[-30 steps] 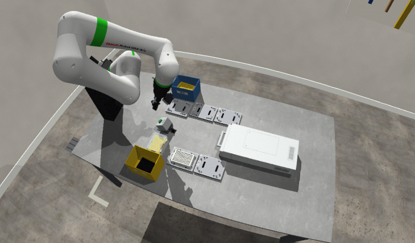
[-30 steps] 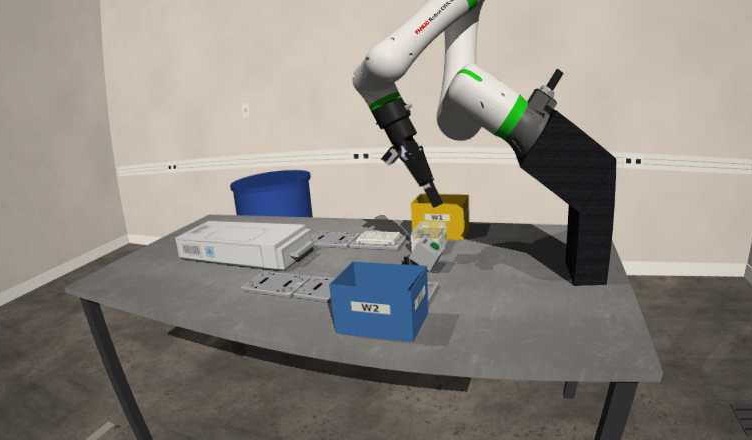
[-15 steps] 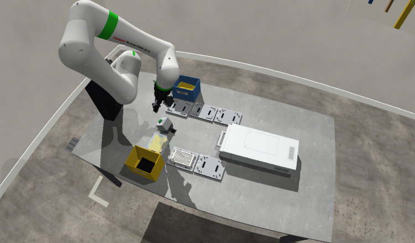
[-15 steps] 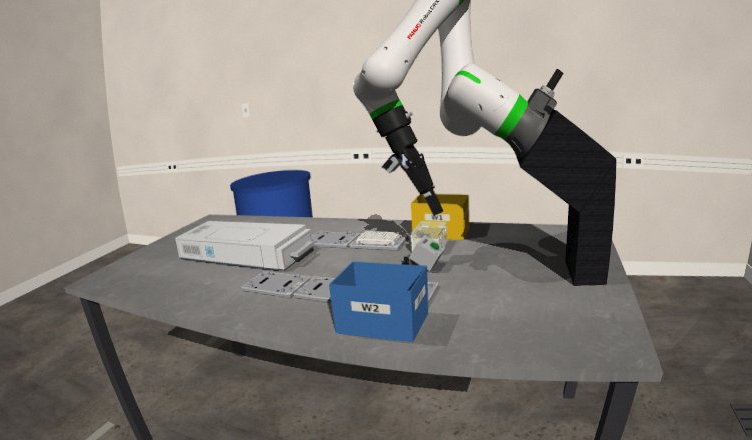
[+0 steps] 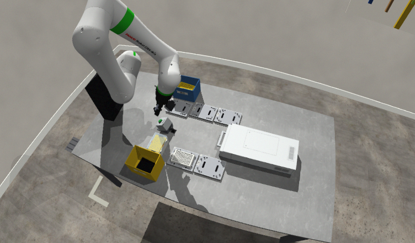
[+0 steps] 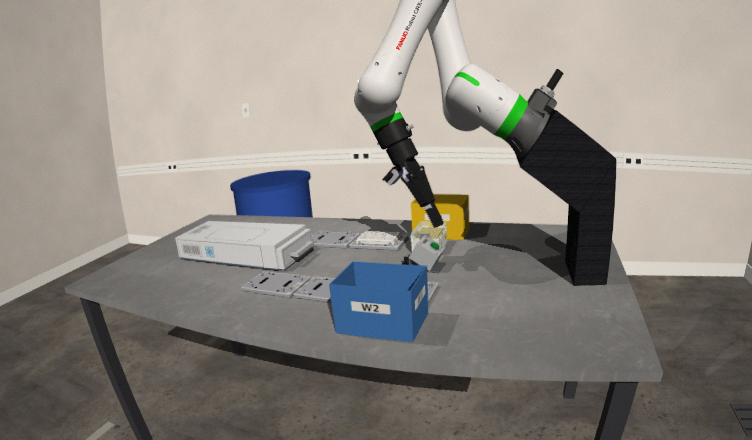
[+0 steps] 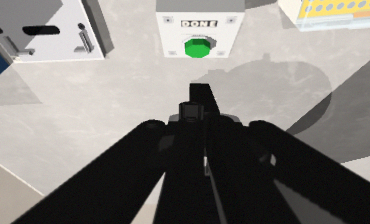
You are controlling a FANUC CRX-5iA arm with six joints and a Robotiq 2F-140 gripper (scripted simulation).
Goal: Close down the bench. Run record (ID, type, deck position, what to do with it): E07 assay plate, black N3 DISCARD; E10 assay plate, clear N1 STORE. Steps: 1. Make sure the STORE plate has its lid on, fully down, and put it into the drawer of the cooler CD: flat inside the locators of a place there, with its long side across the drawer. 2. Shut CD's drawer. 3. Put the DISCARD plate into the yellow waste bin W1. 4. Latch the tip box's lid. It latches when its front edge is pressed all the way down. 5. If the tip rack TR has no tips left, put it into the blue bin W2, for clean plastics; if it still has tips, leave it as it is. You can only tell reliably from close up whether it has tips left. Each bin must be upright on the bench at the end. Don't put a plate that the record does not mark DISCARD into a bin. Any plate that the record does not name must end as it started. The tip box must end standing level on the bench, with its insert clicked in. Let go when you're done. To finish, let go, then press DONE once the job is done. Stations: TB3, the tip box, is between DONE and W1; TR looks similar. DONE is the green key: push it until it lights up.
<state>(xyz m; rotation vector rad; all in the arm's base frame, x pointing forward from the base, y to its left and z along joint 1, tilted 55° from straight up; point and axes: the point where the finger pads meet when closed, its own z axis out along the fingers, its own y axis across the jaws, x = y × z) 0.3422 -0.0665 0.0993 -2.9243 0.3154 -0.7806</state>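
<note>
Right now the green DONE key is 9 cm below my hand. Round my hand: clear tip box lid: 16 cm to the right, 10 cm below, 2 cm ahead; white plate: 22 cm to the right, 19 cm ahead, 14 cm below; yellow bin W1: 31 cm to the right, 12 cm below, 2 cm behind.
</note>
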